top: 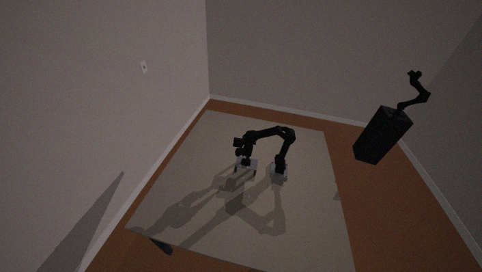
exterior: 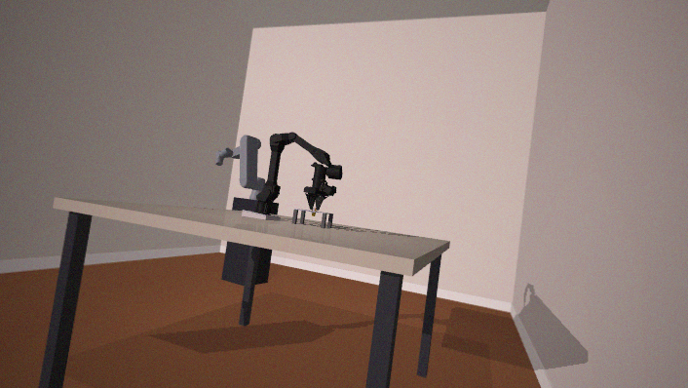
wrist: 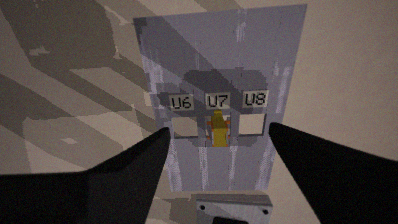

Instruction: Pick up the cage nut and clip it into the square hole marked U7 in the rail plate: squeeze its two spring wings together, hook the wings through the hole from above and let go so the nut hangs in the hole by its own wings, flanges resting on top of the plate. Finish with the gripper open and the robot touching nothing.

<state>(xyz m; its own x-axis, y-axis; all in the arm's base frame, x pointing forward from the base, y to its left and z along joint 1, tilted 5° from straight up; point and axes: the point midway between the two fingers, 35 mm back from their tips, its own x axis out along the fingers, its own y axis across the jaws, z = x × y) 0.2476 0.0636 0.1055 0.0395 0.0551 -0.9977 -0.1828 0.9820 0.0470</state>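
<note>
The cage nut lies 1 cm below my gripper tip.
</note>
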